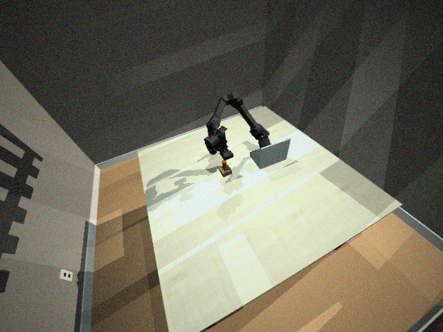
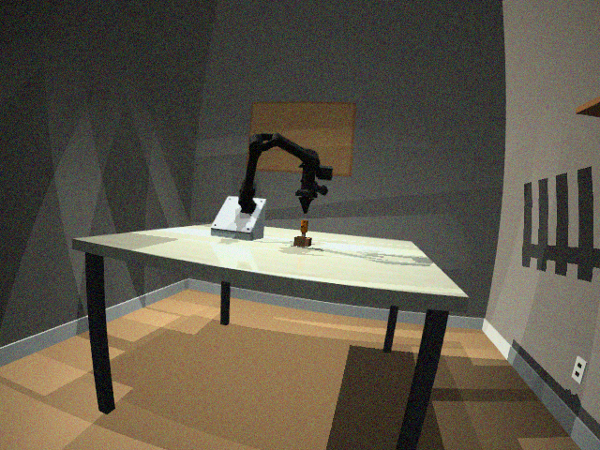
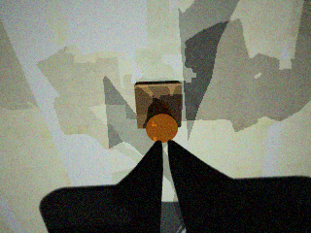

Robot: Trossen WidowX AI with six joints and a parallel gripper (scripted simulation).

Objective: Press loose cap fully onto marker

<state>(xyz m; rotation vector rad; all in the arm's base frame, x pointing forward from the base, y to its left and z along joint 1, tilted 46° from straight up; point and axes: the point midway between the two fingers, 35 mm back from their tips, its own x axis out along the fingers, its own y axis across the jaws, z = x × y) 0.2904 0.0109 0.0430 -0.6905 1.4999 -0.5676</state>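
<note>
My gripper tip is now 60 mm above the orange cap. Round my gripper tip: holder block (120 mm below).
</note>
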